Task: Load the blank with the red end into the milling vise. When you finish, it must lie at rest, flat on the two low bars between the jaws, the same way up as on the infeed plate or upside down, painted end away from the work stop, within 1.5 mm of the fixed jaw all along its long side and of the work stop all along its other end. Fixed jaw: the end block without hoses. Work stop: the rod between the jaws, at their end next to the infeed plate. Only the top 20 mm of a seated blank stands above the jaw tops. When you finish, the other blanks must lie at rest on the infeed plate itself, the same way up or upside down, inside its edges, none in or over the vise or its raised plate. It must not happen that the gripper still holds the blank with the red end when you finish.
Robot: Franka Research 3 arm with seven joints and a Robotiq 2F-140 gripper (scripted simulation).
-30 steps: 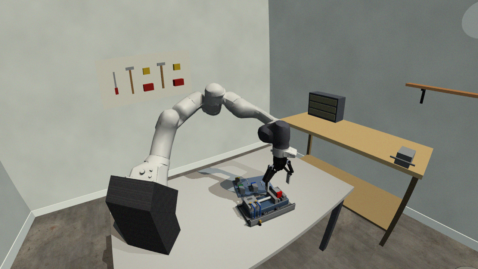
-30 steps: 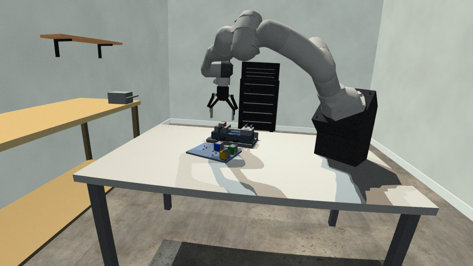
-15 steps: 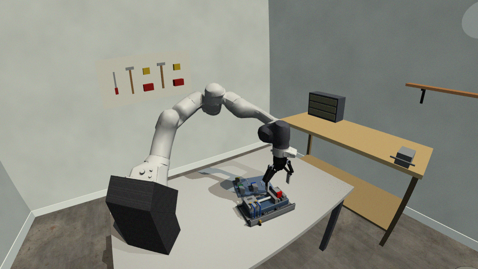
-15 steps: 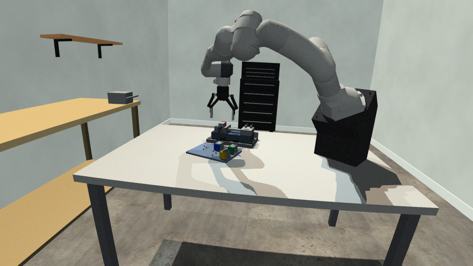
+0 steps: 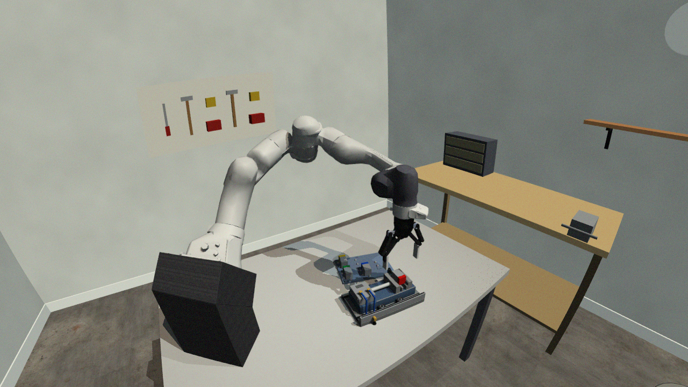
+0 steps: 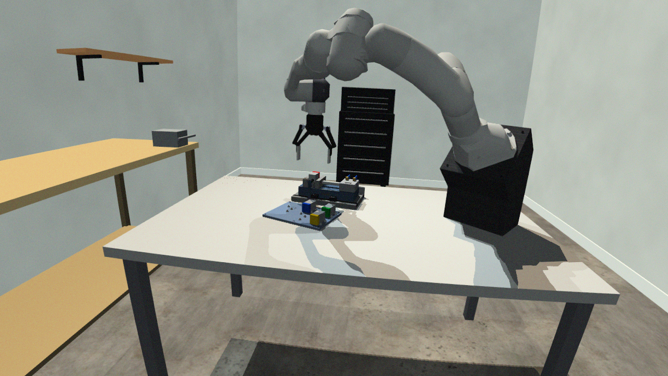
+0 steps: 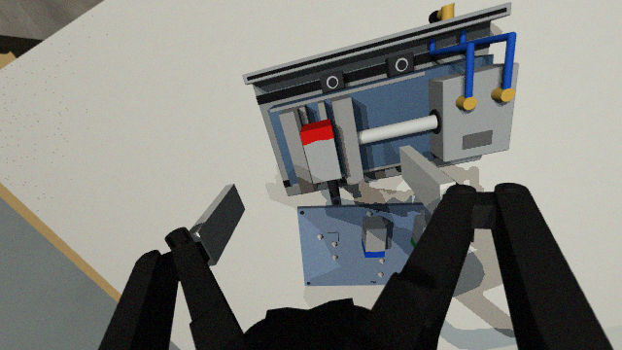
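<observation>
My hand is 2 cm short of the fixed jaw and 10 cm above it. Round my hand: vise: 8 cm behind, 1 cm to the right, 14 cm below; then moving jaw: 4 cm behind, 1 cm to the right, 10 cm below; then white rod: 9 cm behind, 2 cm to the right, 10 cm below.
</observation>
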